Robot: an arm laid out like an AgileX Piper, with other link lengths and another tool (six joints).
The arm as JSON. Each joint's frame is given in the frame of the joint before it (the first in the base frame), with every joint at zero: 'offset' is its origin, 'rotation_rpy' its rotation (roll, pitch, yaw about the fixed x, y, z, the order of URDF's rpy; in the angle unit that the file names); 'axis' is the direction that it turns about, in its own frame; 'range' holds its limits. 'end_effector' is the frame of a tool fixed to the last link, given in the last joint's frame.
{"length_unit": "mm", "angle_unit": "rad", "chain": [
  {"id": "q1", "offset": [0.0, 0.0, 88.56], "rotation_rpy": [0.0, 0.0, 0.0], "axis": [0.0, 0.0, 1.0], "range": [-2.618, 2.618]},
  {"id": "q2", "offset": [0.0, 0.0, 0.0], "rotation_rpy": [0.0, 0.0, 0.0], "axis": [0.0, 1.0, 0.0], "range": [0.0, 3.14]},
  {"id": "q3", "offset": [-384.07, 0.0, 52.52], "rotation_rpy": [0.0, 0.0, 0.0], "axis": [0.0, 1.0, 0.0], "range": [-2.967, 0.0]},
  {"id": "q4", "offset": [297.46, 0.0, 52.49], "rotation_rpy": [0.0, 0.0, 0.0], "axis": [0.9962, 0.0, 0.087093], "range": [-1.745, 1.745]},
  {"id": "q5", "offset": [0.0, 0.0, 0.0], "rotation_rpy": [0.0, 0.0, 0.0], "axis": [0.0, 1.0, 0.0], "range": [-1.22, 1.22]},
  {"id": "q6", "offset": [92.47, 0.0, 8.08], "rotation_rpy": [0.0, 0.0, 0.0], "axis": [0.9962, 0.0, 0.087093], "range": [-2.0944, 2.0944]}
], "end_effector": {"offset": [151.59, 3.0, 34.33], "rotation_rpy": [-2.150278, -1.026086, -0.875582]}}
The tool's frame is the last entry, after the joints.
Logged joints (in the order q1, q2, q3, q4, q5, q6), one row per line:
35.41 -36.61 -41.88 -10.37 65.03 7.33
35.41 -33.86 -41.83 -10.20 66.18 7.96
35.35 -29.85 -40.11 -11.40 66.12 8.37
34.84 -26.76 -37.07 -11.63 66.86 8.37
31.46 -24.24 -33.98 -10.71 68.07 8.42
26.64 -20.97 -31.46 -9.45 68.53 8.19
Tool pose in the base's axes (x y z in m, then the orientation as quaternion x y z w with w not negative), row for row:
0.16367 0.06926 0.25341 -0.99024 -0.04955 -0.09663 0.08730
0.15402 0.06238 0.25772 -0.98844 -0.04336 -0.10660 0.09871
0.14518 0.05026 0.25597 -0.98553 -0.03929 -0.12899 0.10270
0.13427 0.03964 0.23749 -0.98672 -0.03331 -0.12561 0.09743
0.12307 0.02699 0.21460 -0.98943 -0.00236 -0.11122 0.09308
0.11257 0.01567 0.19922 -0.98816 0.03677 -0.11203 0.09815
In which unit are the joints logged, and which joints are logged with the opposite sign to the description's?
The joints are logged in degrees. Opposite sign: q2.
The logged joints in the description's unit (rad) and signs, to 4 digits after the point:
0.6180 0.6390 -0.7309 -0.1810 1.1350 0.1279
0.6180 0.5910 -0.7301 -0.1780 1.1551 0.1389
0.6170 0.5210 -0.7001 -0.1990 1.1540 0.1461
0.6081 0.4671 -0.6470 -0.2030 1.1669 0.1461
0.5491 0.4231 -0.5931 -0.1869 1.1880 0.1470
0.4650 0.3660 -0.5491 -0.1649 1.1961 0.1429

